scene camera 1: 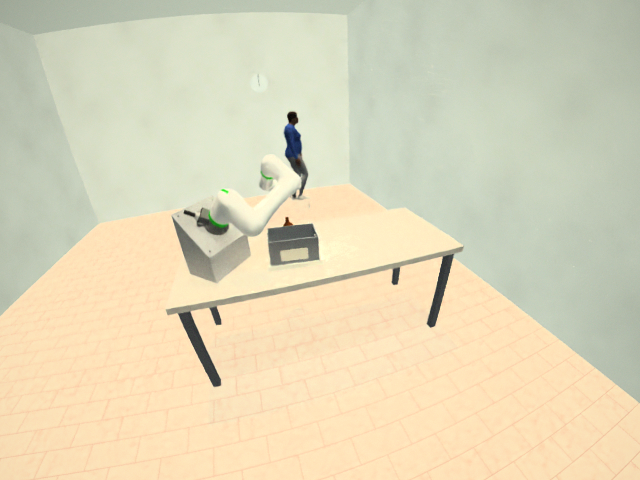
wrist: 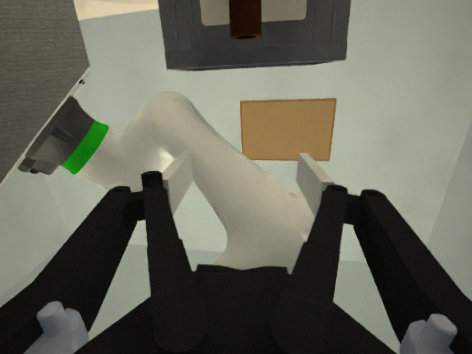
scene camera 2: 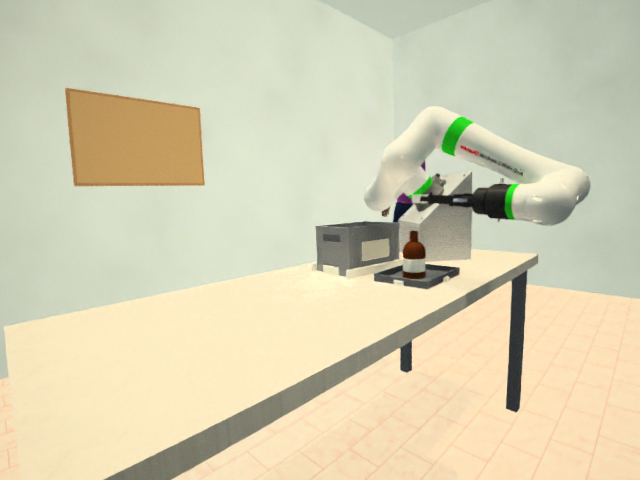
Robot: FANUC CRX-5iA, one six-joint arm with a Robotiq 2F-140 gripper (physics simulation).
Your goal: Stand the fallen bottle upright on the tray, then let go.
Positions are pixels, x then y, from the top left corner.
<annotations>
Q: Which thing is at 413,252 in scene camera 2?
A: A brown bottle.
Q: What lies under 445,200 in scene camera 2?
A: My gripper.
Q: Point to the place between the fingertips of my gripper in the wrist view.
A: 244,166
</annotations>
